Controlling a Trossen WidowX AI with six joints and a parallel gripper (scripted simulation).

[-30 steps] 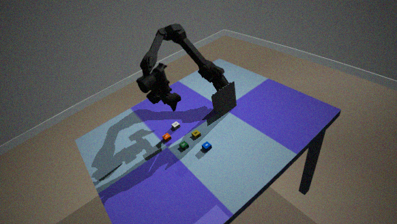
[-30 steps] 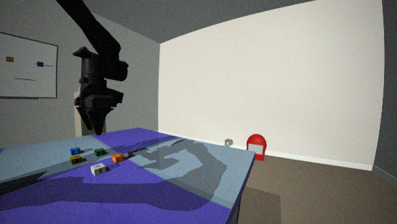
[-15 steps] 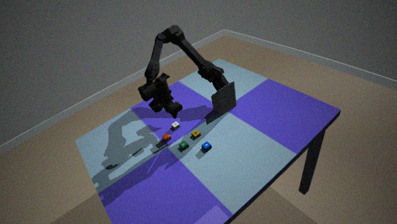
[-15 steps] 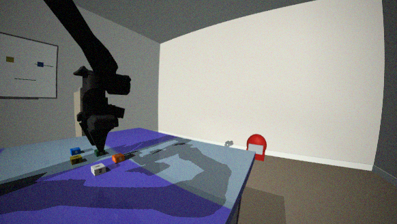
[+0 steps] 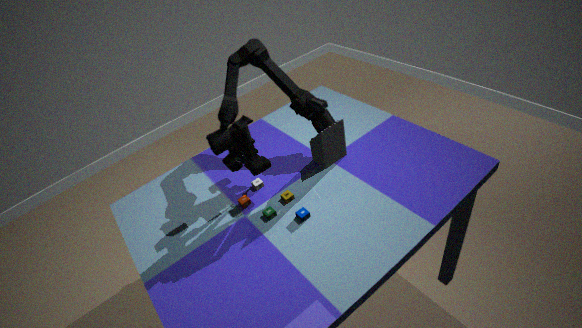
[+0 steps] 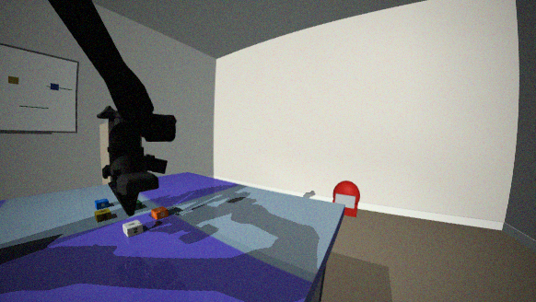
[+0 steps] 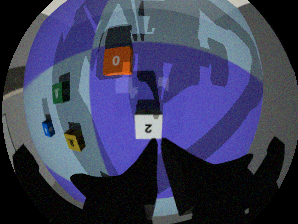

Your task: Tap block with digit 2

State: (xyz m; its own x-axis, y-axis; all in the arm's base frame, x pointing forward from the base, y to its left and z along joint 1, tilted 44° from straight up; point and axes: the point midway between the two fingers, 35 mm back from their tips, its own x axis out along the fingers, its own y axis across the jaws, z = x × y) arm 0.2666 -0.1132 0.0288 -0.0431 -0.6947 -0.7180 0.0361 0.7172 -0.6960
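My gripper tip is 10 mm to the right of the white block and 30 mm above it. Round my gripper tip: green block: 60 mm ahead, 150 mm to the left, 30 mm below; then yellow block: 30 mm behind, 140 mm to the left, 30 mm below; then orange block: 80 mm ahead, 40 mm to the left, 30 mm below.
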